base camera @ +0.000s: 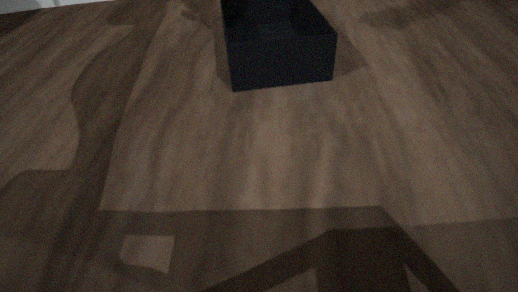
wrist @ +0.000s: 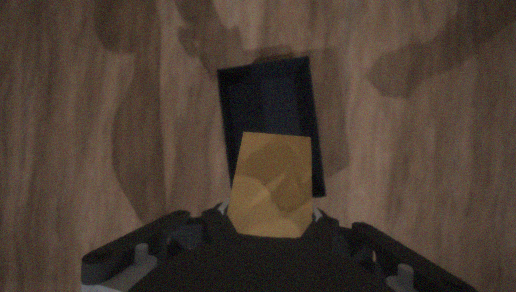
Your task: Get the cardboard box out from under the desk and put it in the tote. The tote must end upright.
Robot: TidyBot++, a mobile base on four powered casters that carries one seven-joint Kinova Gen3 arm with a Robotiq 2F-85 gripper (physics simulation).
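Frame: origin at the arm's base, x ahead, y left, z up, level; millimetres.
Where they show: gripper, fingertip midpoint: (wrist: 269, 211).
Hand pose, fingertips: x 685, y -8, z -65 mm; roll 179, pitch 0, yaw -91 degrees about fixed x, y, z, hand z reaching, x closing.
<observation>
Things, the pixels of their top centre, and the offset from my fingertips. Level surfaces: height alone.
- cardboard box, middle of its top: (wrist: 272, 210) dy -1, dx +17, dz +44 mm
- dark navy tote, middle of its top: (wrist: 270, 131) (base camera: 268, 8) dy +1, dx +88, dz -232 mm
- wood floor, its level: dz -332 mm
The cardboard box (wrist: 274, 185), a plain tan block, is held between the fingers of my gripper (wrist: 269, 211) at the bottom middle of the wrist view. My gripper is shut on it, above the tote, and points down. The dark navy tote (base camera: 282, 60) (wrist: 265, 102) stands upright on the floor with its open top facing up. In the wrist view the box covers the lower part of the tote's opening, and the tote's lower right corner shows beside it. The box and the gripper do not show in the base view. The desk does not show in either view.
The wood floor (base camera: 280, 150) (wrist: 425, 150) lies around the tote, with dark shadows across it. A piece of white baseboard (base camera: 45, 4) shows at the top left of the base view.
</observation>
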